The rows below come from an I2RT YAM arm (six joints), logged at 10 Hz.
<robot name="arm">
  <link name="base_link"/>
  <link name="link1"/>
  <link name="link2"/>
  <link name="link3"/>
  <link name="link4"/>
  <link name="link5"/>
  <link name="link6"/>
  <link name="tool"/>
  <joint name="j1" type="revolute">
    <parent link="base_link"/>
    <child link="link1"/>
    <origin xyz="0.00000 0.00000 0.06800"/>
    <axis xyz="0 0 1"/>
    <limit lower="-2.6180" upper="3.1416"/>
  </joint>
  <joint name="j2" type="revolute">
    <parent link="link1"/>
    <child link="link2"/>
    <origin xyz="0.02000 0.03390 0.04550"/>
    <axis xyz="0 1 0"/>
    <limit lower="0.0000" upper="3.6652"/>
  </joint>
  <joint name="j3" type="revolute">
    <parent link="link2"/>
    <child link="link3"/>
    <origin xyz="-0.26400 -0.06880 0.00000"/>
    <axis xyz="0 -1 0"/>
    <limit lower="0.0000" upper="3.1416"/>
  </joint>
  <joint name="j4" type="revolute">
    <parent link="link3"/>
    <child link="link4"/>
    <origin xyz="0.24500 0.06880 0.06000"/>
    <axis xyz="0 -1 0"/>
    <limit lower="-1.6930" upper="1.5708"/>
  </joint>
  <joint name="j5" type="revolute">
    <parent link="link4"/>
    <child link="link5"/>
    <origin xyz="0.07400 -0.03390 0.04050"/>
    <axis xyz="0 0 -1"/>
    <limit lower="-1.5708" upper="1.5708"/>
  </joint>
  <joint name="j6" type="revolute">
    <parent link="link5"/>
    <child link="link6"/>
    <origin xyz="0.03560 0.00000 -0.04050"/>
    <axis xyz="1 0 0"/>
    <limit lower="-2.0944" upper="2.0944"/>
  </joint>
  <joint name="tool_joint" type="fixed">
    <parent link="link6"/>
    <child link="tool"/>
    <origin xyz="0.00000 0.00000 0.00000" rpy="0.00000 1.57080 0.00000"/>
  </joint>
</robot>
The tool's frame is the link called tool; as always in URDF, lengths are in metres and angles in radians.
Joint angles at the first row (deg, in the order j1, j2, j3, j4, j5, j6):
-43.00, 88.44, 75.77, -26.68, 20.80, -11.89
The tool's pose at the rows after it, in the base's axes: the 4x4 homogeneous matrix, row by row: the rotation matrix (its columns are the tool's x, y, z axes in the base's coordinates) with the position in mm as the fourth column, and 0 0 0 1 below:
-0.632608 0.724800 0.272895 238.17; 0.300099 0.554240 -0.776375 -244.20; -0.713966 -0.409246 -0.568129 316.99; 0 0 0 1
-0.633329 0.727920 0.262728 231.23; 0.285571 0.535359 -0.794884 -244.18; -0.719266 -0.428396 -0.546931 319.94; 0 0 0 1
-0.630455 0.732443 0.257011 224.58; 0.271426 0.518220 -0.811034 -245.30; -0.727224 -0.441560 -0.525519 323.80; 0 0 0 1
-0.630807 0.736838 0.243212 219.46; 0.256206 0.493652 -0.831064 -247.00; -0.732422 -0.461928 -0.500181 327.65; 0 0 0 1
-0.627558 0.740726 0.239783 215.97; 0.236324 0.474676 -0.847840 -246.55; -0.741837 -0.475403 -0.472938 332.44; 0 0 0 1
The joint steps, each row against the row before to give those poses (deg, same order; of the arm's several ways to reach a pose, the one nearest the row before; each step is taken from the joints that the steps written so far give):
-0.47, -1.88, -1.71, 1.37, 1.27, -1.68
-0.75, -1.38, -1.11, 1.17, 0.67, -1.32
-0.91, -1.16, -0.72, 1.13, 0.21, -1.21
-0.75, -0.80, -0.44, 1.29, 0.87, -1.36
-0.33, -0.93, -0.40, 1.32, 0.61, -1.08

